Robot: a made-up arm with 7 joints. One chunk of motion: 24 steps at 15 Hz.
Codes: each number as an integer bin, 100 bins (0 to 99) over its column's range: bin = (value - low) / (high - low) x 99, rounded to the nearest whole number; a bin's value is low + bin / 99 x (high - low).
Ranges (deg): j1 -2.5..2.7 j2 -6.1..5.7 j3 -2.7..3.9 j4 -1.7..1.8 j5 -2.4..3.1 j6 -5..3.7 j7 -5.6..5
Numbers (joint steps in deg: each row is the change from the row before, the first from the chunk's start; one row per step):
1: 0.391 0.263 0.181 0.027 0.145 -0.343 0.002
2: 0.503 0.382 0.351 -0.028 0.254 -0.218 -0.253
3: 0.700 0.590 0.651 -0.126 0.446 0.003 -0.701
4: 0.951 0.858 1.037 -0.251 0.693 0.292 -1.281
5: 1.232 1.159 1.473 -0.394 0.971 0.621 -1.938
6: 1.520 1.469 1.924 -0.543 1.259 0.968 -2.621
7: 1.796 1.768 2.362 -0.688 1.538 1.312 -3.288
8: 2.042 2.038 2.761 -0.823 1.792 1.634 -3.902
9: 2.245 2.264 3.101 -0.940 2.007 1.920 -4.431
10: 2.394 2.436 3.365 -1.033 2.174 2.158 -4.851
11: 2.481 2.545 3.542 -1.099 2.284 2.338 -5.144
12: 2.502 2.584 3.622 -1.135 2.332 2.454 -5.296
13: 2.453 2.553 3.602 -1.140 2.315 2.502 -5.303
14: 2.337 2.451 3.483 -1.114 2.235 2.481 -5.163
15: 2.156 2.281 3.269 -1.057 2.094 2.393 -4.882
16: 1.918 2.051 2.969 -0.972 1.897 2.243 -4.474
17: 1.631 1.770 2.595 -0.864 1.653 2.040 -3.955
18: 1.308 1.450 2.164 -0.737 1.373 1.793 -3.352
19: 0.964 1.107 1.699 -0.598 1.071 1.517 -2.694
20: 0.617 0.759 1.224 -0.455 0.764 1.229 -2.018
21: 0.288 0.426 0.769 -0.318 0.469 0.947 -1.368
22: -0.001 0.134 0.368 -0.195 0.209 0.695 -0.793
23: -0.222 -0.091 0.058 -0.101 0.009 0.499 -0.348
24: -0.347 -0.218 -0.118 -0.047 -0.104 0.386 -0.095
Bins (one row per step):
1: 55 53 43 49 46 53 52
2: 57 54 46 47 48 54 50
3: 61 56 50 45 51 57 46
4: 66 58 56 41 56 60 40
5: 71 61 63 37 61 64 34
6: 77 64 69 33 66 68 28
7: 82 66 76 29 71 72 22
8: 86 68 82 25 75 75 16
9: 90 70 87 21 79 79 11
10: 93 72 91 19 82 81 7
11: 95 73 94 17 84 84 4
12: 95 73 95 16 85 85 3
13: 94 73 95 16 85 85 3
14: 92 72 93 17 83 85 4
15: 89 70 90 18 81 84 7
16: 84 68 85 21 77 82 11
17: 79 66 79 24 73 80 15
18: 72 63 73 27 68 77 21
19: 66 60 66 31 62 74 27
20: 59 58 59 35 57 71 33
21: 53 55 52 39 52 68 40
22: 48 52 46 43 47 65 45
23: 43 50 41 45 43 63 49
24: 41 49 39 47 41 61 51

